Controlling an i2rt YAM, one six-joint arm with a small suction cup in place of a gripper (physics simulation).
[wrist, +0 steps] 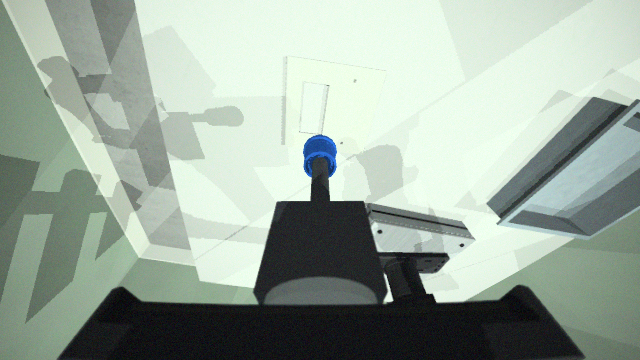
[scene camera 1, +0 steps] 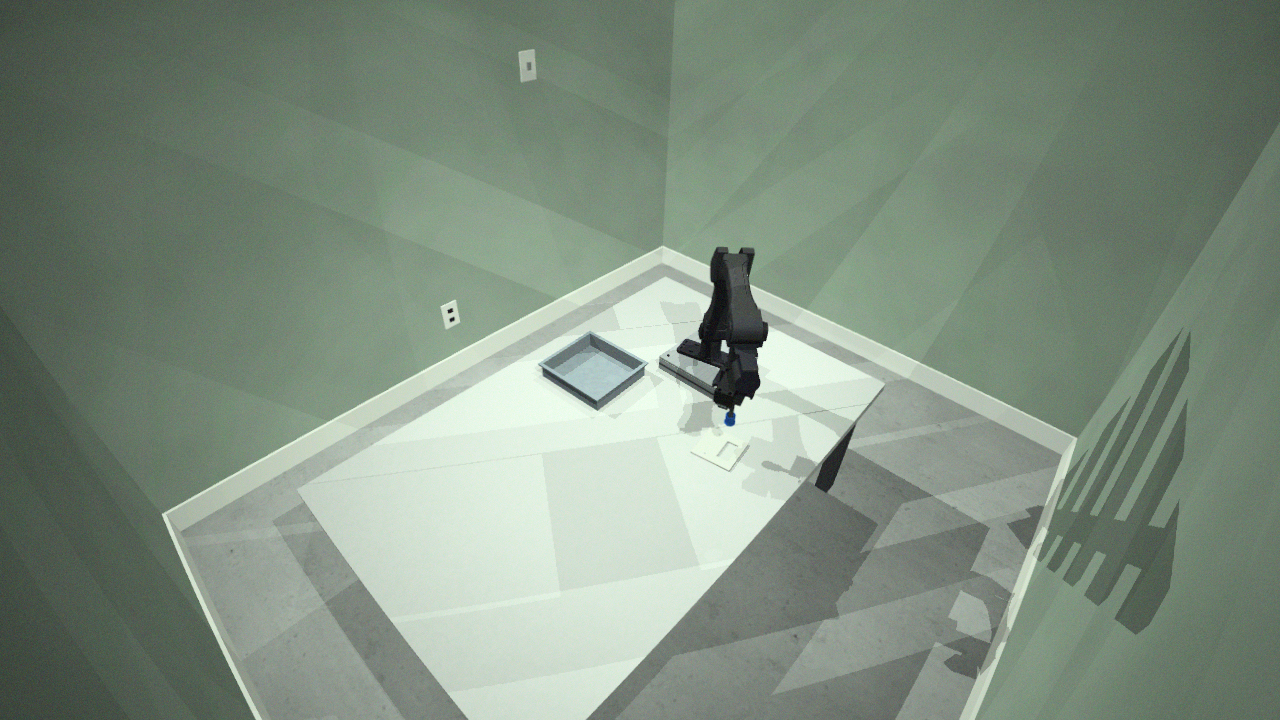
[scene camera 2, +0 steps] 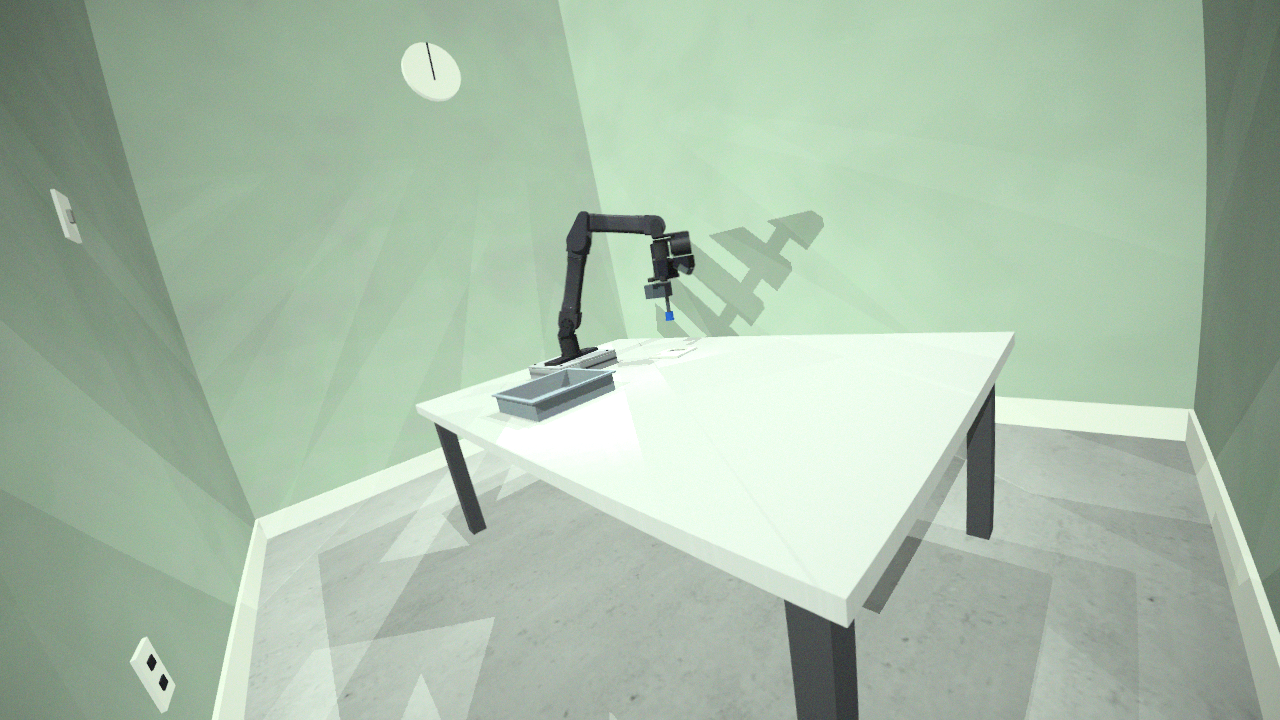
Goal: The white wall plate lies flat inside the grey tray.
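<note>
The white wall plate [scene camera 1: 709, 451] [scene camera 2: 682, 351] [wrist: 345, 100] lies flat on the white table, outside the tray. It has a rectangular opening and small holes. The grey tray [scene camera 1: 570, 388] [scene camera 2: 577, 399] [wrist: 555, 155] stands upright on the table, apart from the plate, on the other side of the arm's base; its inside shows no plate. My gripper, a blue suction cup [scene camera 1: 729, 419] [scene camera 2: 668, 315] [wrist: 320, 155], is open and holds nothing. It hangs above the table near the plate, with a gap below it in the scene camera 2 view.
The arm's base plate [scene camera 1: 684, 371] [scene camera 2: 599, 360] [wrist: 420, 240] is on the white table [scene camera 1: 465, 519] [scene camera 2: 805, 429], between the tray and the wall plate. The wall plate lies near a long table edge. Green walls stand around the table.
</note>
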